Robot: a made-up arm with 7 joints.
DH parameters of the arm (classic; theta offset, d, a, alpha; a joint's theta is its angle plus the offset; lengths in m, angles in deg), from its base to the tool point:
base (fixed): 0 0.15 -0.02 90
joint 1: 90 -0.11 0.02 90
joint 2: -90 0 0.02 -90
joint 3: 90 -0.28 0.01 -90
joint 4: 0 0.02 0.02 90
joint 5: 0 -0.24 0.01 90
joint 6: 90 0 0.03 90
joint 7: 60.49 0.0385 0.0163 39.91
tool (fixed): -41.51 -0.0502 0 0
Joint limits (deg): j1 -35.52..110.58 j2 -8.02..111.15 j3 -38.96..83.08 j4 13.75..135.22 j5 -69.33..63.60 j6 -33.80..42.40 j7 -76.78..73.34
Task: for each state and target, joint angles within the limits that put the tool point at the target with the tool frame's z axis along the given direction. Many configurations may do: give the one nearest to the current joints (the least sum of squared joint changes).
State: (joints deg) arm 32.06 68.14 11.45 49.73 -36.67 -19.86 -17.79
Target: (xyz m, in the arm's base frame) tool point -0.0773 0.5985 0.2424 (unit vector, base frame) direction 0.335 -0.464 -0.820
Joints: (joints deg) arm 61.60 89.89 36.91 24.87 -22.88 27.40 -11.64
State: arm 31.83 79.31 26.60 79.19 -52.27 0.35 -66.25
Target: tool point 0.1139 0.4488 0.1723 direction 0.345 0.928 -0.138
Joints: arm 21.79 57.81 35.63 86.19 -47.73 -20.84 -76.78
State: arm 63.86 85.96 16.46 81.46 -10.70 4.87 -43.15
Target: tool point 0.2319 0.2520 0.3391 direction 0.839 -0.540 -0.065
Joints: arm 89.19 22.73 -0.91 94.97 16.43 -1.88 -50.23
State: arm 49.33 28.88 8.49 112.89 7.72 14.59 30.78
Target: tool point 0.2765 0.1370 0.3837 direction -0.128 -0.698 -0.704
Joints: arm 94.08 -8.02 14.53 90.38 51.95 33.50 -7.54
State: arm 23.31 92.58 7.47 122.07 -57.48 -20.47 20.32
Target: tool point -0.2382 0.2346 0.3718 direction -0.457 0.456 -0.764
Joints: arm 69.63 111.15 54.80 108.82 -66.92 0.15 30.31
